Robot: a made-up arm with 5 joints. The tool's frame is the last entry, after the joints.
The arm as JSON. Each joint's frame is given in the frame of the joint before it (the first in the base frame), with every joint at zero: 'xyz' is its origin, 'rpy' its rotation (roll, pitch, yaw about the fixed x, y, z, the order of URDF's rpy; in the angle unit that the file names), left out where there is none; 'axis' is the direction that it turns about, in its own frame. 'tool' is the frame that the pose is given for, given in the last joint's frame.
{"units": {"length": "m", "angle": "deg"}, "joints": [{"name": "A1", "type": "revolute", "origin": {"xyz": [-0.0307, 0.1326, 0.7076]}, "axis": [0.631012, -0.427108, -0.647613]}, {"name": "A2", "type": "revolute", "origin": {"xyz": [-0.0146, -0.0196, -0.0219]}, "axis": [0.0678, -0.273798, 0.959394]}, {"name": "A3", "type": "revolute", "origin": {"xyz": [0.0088, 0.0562, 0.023]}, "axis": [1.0, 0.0, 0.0]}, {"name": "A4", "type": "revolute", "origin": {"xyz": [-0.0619, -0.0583, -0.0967]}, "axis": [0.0, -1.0, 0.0]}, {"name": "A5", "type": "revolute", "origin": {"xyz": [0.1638, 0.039, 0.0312]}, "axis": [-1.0, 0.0, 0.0]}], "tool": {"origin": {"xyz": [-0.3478, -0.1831, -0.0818], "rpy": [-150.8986, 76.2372, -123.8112]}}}
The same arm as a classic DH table. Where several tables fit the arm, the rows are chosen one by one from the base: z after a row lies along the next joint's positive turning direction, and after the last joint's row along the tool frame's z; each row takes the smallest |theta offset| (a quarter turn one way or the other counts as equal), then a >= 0, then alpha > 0; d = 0 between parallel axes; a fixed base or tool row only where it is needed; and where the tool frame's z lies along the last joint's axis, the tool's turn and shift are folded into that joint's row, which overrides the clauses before.
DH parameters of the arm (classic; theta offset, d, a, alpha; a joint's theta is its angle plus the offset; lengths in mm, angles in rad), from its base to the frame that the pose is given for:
base (fixed): 0.9758 622.8 92.6 2.2752
A1: 0.2144 -123.7 -27.6 -2.0506
A2: 0.7253 -6.6 60.4 1.5029
A3: 1.2928 -53.6 -96.7 -1.5708
A4: 0.0000 19.3 31.2 -1.5708
A5: 0.4462 -52.3 -152.8 -2.6390
tool (fixed): -2.8632 -269.6 0.0 0.0000

